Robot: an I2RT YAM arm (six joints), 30 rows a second.
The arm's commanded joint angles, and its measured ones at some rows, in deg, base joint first. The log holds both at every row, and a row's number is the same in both.
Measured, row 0:
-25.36, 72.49, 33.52, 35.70, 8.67, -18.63
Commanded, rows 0 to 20:
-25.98, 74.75, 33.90, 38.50, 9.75, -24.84
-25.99, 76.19, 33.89, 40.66, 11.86, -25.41
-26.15, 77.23, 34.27, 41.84, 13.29, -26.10
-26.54, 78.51, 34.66, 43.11, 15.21, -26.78
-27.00, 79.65, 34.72, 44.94, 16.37, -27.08
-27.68, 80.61, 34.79, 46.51, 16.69, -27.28
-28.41, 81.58, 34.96, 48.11, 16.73, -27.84
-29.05, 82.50, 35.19, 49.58, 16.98, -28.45
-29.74, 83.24, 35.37, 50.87, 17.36, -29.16
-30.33, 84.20, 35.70, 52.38, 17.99, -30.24
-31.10, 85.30, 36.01, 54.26, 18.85, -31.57
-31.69, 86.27, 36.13, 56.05, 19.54, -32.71
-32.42, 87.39, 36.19, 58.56, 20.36, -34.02
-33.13, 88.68, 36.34, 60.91, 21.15, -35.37
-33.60, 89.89, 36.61, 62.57, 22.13, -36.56
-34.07, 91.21, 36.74, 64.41, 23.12, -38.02
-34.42, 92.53, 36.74, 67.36, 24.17, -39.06
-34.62, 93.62, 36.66, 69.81, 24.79, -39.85
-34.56, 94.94, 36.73, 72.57, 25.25, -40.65
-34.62, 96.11, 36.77, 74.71, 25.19, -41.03
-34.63, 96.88, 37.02, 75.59, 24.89, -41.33
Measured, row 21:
-34.50, 95.35, 36.40, 64.34, 22.92, -37.87
